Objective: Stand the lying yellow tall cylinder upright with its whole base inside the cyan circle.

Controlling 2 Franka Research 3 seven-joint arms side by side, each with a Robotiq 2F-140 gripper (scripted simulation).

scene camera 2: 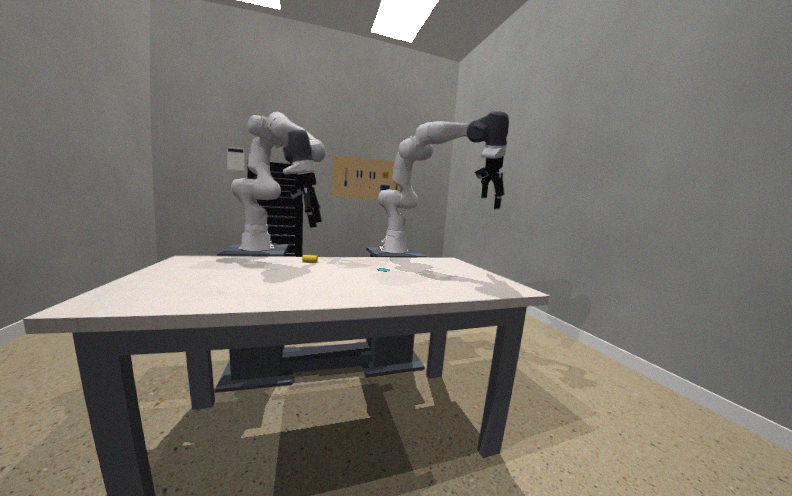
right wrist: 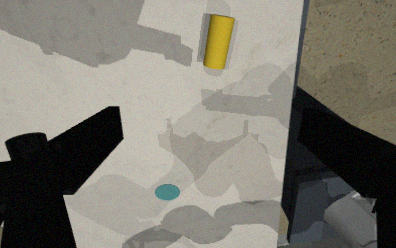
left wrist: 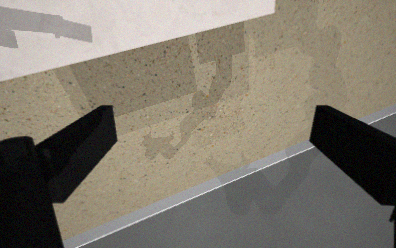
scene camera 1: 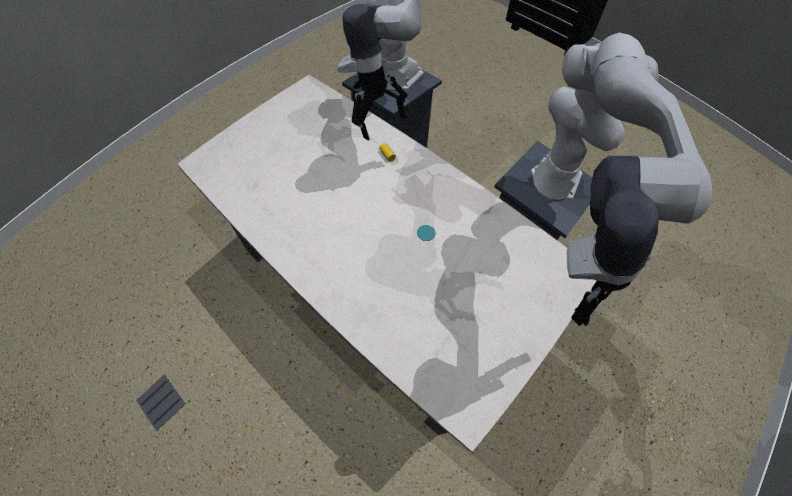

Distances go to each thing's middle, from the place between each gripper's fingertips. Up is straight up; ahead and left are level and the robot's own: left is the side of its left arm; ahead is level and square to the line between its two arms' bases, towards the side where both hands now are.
My right hand point(scene camera 1: 385, 127) is 40 mm past the yellow cylinder point(right wrist: 220, 28), 20 mm to the left of it and 180 mm above it.
I see the yellow cylinder 840 mm to the right of my left hand point(scene camera 1: 605, 297), 330 mm below it and 160 mm behind it.
